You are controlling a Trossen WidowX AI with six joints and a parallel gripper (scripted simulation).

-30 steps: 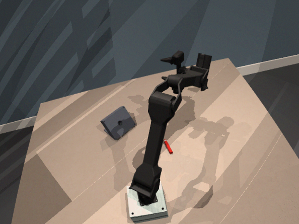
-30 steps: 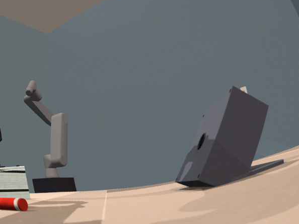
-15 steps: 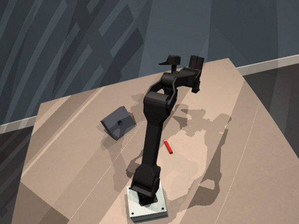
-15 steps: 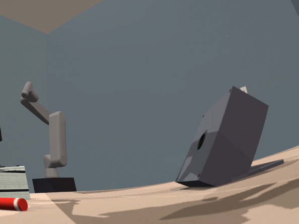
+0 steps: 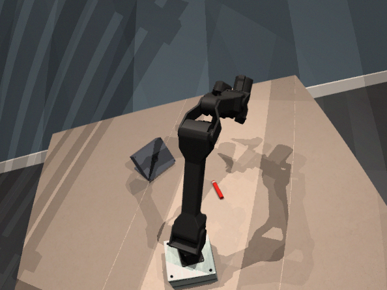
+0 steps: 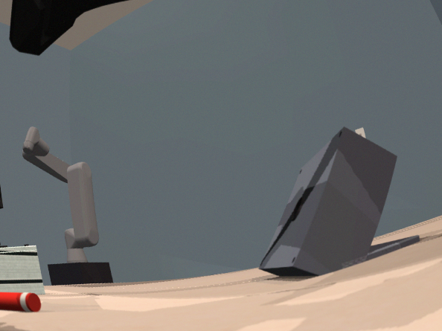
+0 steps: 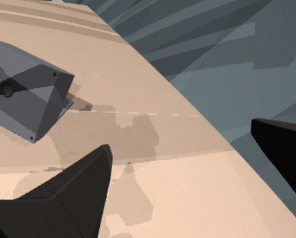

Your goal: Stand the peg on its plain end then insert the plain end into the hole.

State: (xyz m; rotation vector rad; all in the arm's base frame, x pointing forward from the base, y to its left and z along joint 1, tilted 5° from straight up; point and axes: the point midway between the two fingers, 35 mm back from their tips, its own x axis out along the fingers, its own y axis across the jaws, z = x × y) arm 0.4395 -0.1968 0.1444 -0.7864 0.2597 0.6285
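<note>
Now: gripper tip 200 mm past the red peg, 180 mm above it and 40 mm to the right of it. The rest, counted from my gripper tip: sloped panel 230 mm to the left, 140 mm below, 10 mm behind.
</note>
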